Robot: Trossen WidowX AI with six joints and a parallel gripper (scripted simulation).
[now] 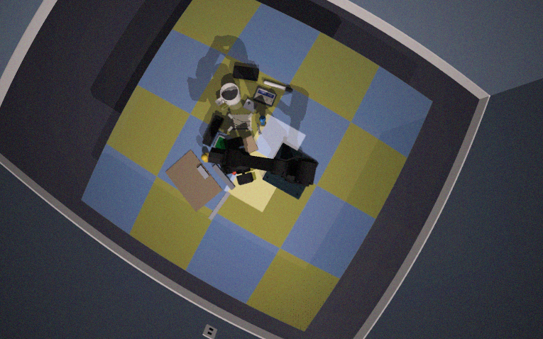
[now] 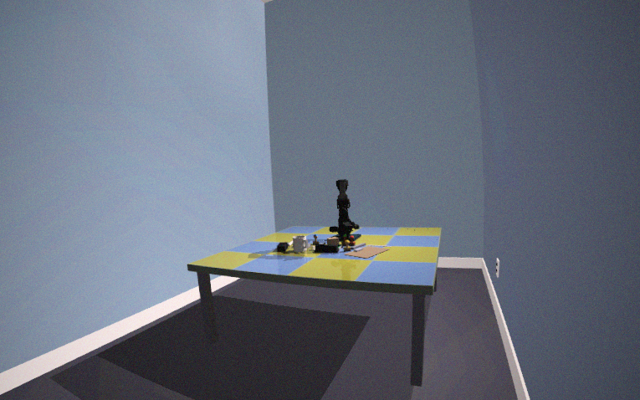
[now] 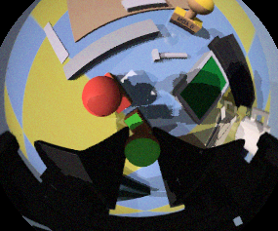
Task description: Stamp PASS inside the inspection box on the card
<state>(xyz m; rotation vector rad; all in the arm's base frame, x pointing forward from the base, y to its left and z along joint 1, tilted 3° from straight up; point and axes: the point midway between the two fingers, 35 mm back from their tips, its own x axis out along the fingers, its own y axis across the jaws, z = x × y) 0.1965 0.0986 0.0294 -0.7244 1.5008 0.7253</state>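
My gripper tip is now 50 mm to the right of the red-knobbed stamp and 10 mm above it. The rest, counted from my gripper tip: green ink pad: 100 mm ahead, 20 mm below, 10 mm to the right; green-knobbed stamp: right at my gripper tip; yellow-knob stamp: 140 mm ahead, 80 mm to the left, 10 mm below.
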